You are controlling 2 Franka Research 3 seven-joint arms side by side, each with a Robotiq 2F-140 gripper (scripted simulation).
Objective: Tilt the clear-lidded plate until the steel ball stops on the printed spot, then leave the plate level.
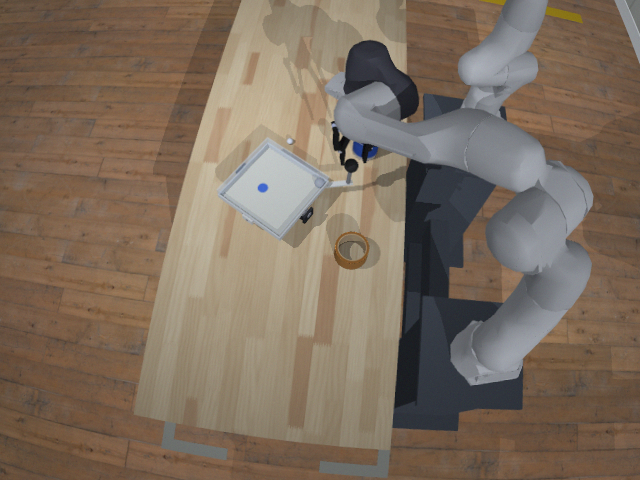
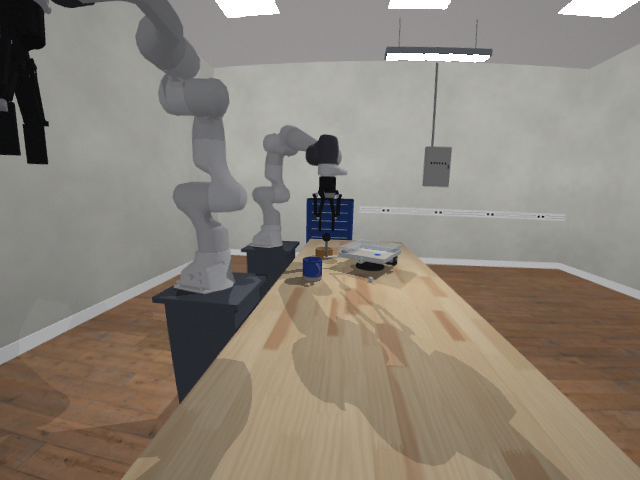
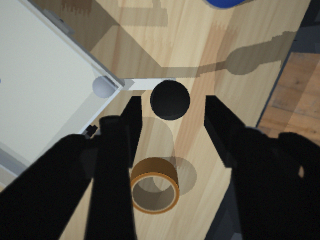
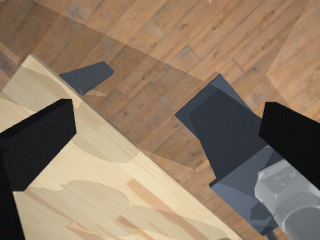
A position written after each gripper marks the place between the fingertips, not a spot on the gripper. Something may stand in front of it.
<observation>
In view: the left gripper (image 3: pixel 173 110), the right gripper (image 2: pixel 24 160), an orange-brown ring (image 1: pixel 355 237) and a clear-lidded plate (image 1: pixel 273 187).
The orange-brown ring shows as well in image 3 (image 3: pixel 147 202). The right gripper also shows in image 4 (image 4: pixel 168 117). The clear-lidded plate is seen too in image 2 (image 2: pixel 378 252) and in image 3 (image 3: pixel 60 88). Image 4 misses the orange-brown ring: it is out of frame.
</observation>
